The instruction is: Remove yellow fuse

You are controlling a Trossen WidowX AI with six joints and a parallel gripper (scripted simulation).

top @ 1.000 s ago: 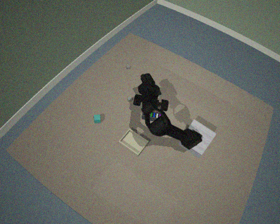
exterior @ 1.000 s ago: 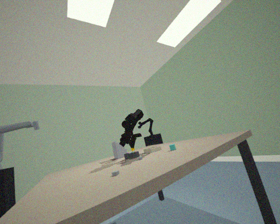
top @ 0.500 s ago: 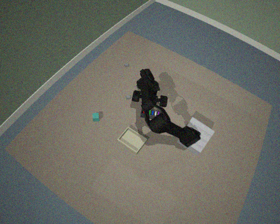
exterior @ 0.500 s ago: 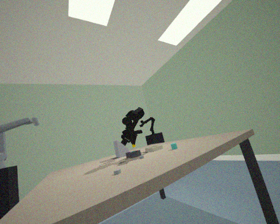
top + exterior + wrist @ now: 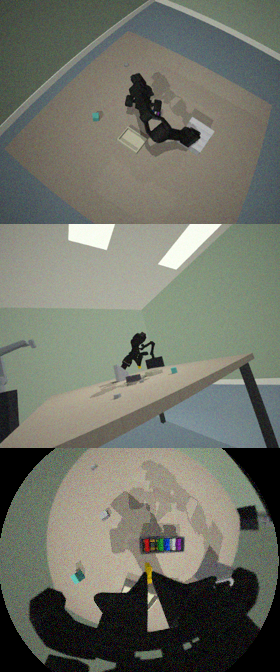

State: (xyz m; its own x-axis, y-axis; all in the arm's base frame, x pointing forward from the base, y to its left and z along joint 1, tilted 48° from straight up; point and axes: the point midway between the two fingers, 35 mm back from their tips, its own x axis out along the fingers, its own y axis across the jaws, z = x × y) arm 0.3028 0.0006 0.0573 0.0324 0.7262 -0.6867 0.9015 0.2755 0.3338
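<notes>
The cream tray is 140 mm to the left of my gripper tip, 90 mm below it and 40 mm behind it. Also, from my gripper tip: yellow fuse (10 mm below); teal cube (220 mm ahead, 150 mm to the left, 80 mm below).
</notes>
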